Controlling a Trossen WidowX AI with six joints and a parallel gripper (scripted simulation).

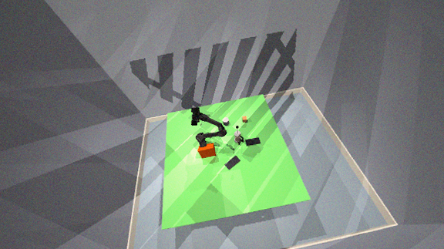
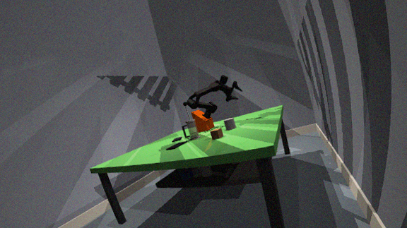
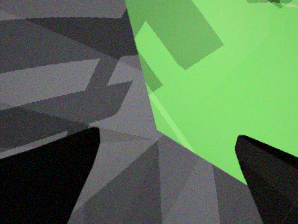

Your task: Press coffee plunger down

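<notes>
My gripper tip is now 450 mm short of the coffee press, 300 mm to the left of it and 80 mm above it. Round my gripper tip: brown block (580 mm ahead, 50 mm to the right, 190 mm below).
</notes>
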